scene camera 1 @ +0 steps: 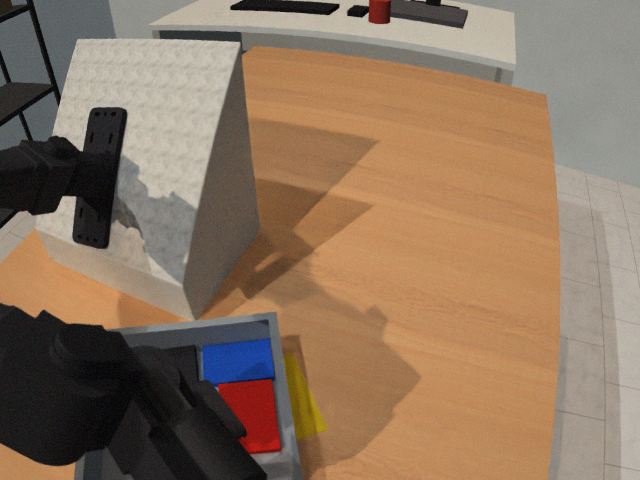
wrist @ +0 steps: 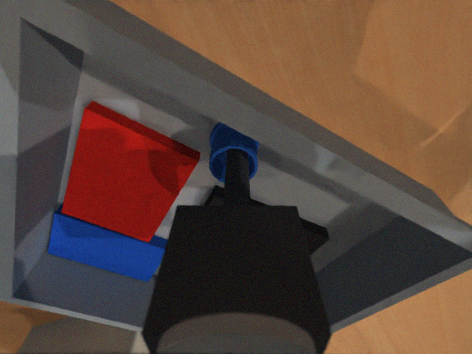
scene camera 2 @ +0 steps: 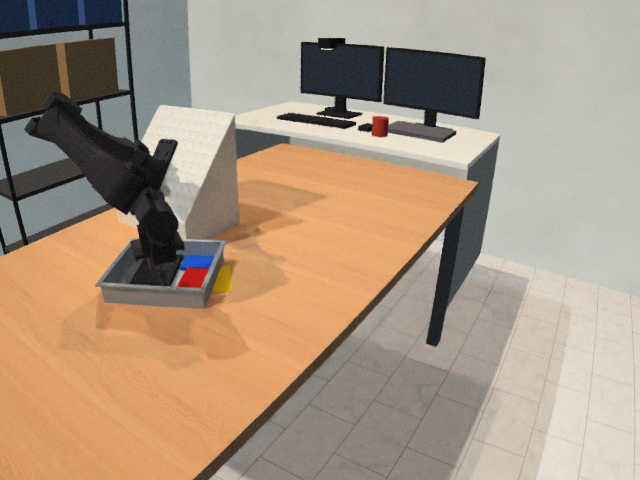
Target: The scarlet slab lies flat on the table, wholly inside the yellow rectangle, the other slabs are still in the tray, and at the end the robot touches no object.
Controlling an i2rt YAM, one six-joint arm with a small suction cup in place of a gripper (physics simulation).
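Seen in the pictures: hand, its tool point: [wrist: 237, 136] [scene camera 2: 167, 300]; arm's base, origin of its link: [scene camera 1: 99, 176] [scene camera 2: 157, 172].
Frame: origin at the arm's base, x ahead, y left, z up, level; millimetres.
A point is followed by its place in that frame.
Note:
The scarlet slab [scene camera 1: 255, 413] @(x 314, y -182, z -145 mm) [scene camera 2: 193, 277] @(x 300, y -186, z -145 mm) [wrist: 127, 175] @(x 313, y -199, z -145 mm) is in the grey tray [scene camera 1: 283, 372] @(x 335, y -138, z -108 mm) [scene camera 2: 155, 297] @(x 299, y -304, z -135 mm) [wrist: 300, 125] @(x 293, y -307, z -140 mm), against the blue slab [scene camera 1: 235, 353] @(x 257, y -113, z -145 mm) [scene camera 2: 197, 262] @(x 260, y -130, z -145 mm) [wrist: 100, 252] @(x 267, y -117, z -145 mm). A black slab [scene camera 1: 187, 356] @(x 201, y -140, z -144 mm) [scene camera 2: 139, 276] @(x 190, y -255, z -144 mm) [wrist: 316, 235] @(x 200, y -280, z -144 mm) is partly hidden under the arm. My suction cup [wrist: 233, 137] is inside the tray, a gap away from the scarlet slab. Its mouth appears flush on the tray's wall and seems attached there. The tray covers most of the yellow rectangle [scene camera 1: 305, 408] @(x 364, y -151, z -157 mm) [scene camera 2: 223, 279] @(x 350, y -142, z -157 mm) from view. I cannot tell whether the tray is raised.
A white wedge-shaped block [scene camera 1: 165, 103] @(x 96, y 69, z 88 mm) [scene camera 2: 211, 191] @(x 184, y 21, z -29 mm) stands behind the tray, close to the arm. The wooden table [scene camera 1: 465, 258] @(x 516, y 157, z -157 mm) [scene camera 2: 336, 248] @(x 497, y 130, z -158 mm) ends on the right. Behind it is a white desk [scene camera 1: 310, 25] with a red mug [scene camera 1: 379, 11] [scene camera 2: 379, 126].

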